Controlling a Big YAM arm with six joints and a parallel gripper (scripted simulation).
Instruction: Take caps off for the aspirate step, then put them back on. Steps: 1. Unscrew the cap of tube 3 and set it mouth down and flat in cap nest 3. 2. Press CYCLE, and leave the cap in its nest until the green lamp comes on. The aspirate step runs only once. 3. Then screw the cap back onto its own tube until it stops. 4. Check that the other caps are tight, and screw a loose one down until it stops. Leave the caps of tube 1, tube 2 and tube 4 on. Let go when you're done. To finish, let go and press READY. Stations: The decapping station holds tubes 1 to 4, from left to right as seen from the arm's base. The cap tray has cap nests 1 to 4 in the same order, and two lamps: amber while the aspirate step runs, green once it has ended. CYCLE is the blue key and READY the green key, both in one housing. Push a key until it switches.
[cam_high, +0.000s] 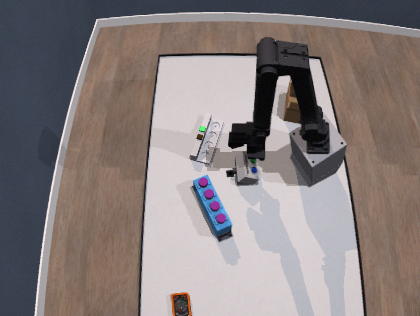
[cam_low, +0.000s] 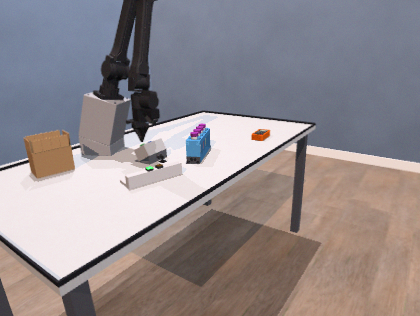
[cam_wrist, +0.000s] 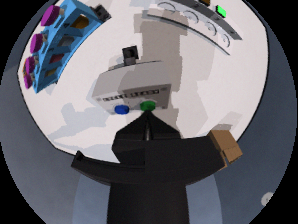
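Right now the green key is 2 cm below my hand. Also, from my hand: cardboard box 33 cm to the right, 18 cm behind, 3 cm below; grey key housing 4 cm below, 2 cm to the left, 2 cm ahead; blue key 4 cm to the left, 2 cm below, 1 cm behind.
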